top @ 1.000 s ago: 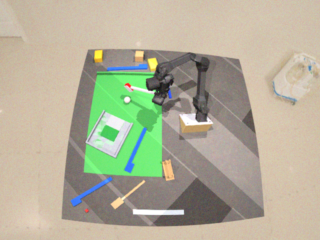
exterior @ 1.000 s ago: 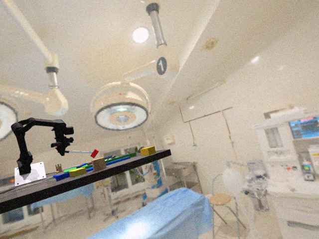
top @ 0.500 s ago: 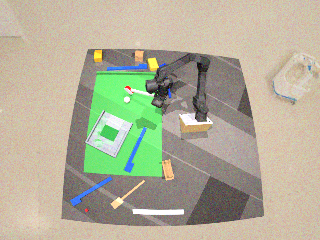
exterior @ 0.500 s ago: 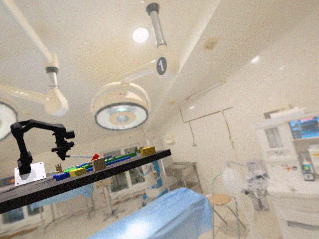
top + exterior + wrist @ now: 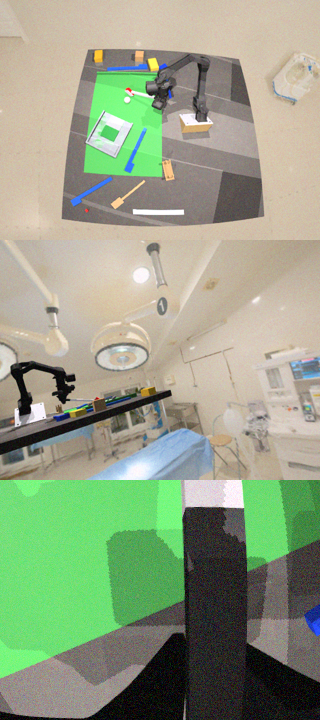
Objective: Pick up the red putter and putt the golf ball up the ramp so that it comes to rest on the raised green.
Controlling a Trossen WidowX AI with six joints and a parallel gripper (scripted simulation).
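Now: the red putter 100 mm ahead of my gripper tip, 60 mm to the right of it and 10 mm below it. The rest, counted from my gripper tip: wooden stand 430 mm to the left, 40 mm below; then white golf ball 220 mm ahead, 60 mm to the right, 50 mm below; then green mat 240 mm ahead, 70 mm to the left, 80 mm below.
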